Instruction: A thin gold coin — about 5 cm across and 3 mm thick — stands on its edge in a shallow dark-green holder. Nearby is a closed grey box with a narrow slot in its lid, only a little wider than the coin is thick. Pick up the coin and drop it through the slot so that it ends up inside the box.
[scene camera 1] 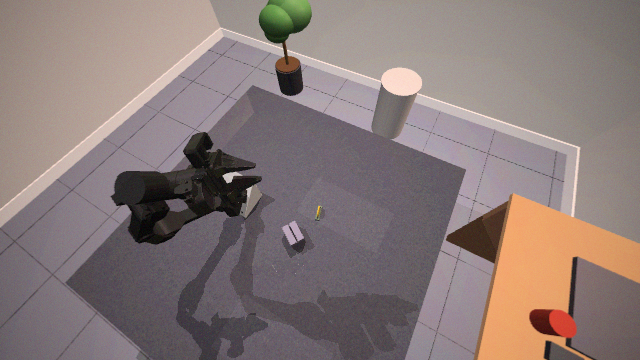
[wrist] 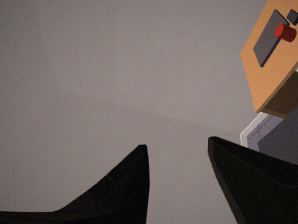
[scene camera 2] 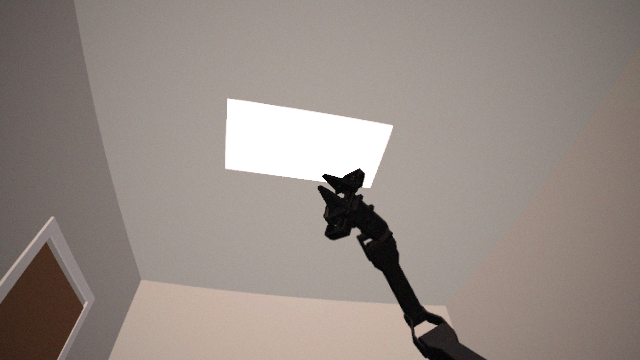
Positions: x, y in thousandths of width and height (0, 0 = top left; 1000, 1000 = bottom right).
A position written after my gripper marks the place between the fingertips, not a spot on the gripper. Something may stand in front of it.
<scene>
My gripper shows in scene camera 1 (404, 479), in the wrist view (596, 663) and in scene camera 2 (502, 501).
</scene>
